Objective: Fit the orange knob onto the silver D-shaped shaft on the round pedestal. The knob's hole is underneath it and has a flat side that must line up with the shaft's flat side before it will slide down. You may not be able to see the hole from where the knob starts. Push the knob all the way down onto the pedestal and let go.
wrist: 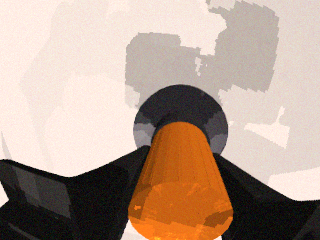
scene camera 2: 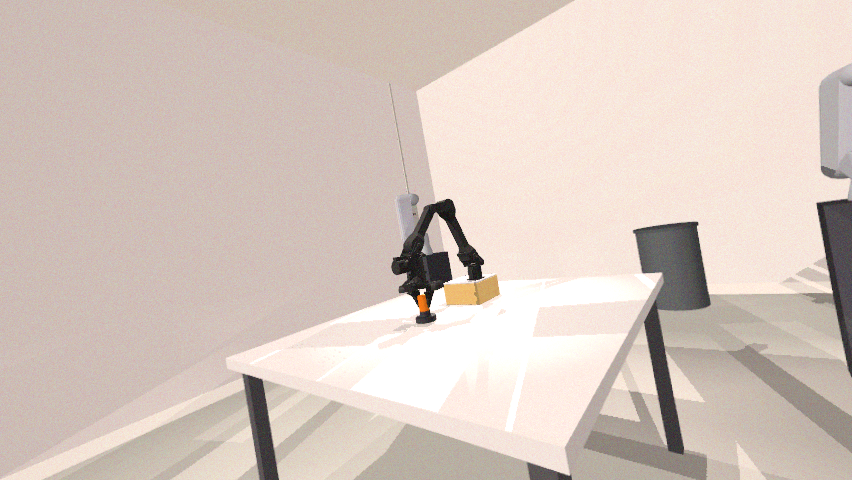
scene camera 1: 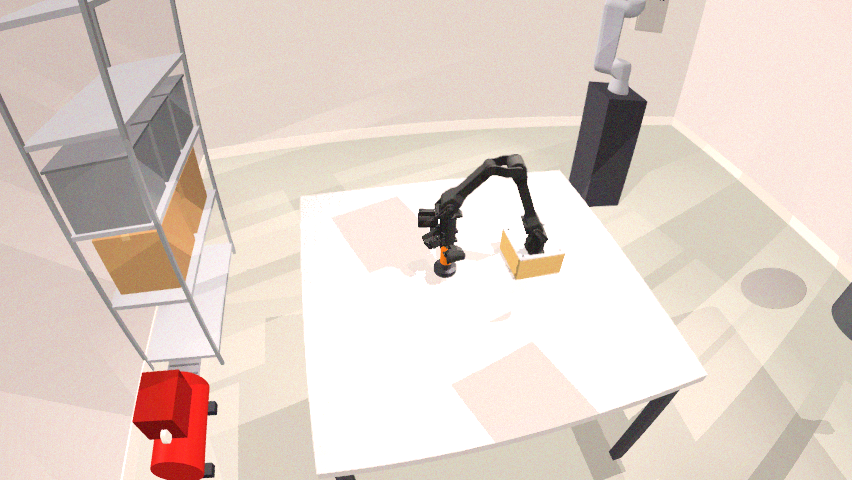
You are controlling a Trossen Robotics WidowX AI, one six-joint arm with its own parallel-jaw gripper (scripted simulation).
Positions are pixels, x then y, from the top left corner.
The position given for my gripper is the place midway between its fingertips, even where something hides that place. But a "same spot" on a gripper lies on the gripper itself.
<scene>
My gripper shows in the wrist view, in scene camera 2 and in scene camera 1 (446, 259). One and the same spot on my gripper: (wrist: 100, 197) is (scene camera 2: 425, 295).
</scene>
